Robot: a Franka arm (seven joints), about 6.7 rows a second.
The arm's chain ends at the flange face. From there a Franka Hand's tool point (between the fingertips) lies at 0.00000 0.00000 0.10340 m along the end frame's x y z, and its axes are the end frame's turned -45 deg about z.
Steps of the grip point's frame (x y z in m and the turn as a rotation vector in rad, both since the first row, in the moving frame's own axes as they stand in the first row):
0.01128, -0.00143, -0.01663, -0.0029, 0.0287, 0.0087
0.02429, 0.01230, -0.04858, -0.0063, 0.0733, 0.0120
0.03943, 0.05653, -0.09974, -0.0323, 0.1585, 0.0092
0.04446, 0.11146, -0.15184, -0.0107, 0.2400, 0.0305
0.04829, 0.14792, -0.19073, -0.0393, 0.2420, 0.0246
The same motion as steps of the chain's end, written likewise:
0.00465, -0.00711, -0.01659, 0.0182, 0.0223, 0.0087
0.02003, -0.00362, -0.04830, 0.0474, 0.0563, 0.0120
0.05392, 0.02121, -0.09839, 0.0892, 0.1349, 0.0092
0.09185, 0.06370, -0.14887, 0.1621, 0.1773, 0.0305
0.11820, 0.08487, -0.18764, 0.1433, 0.1989, 0.0246

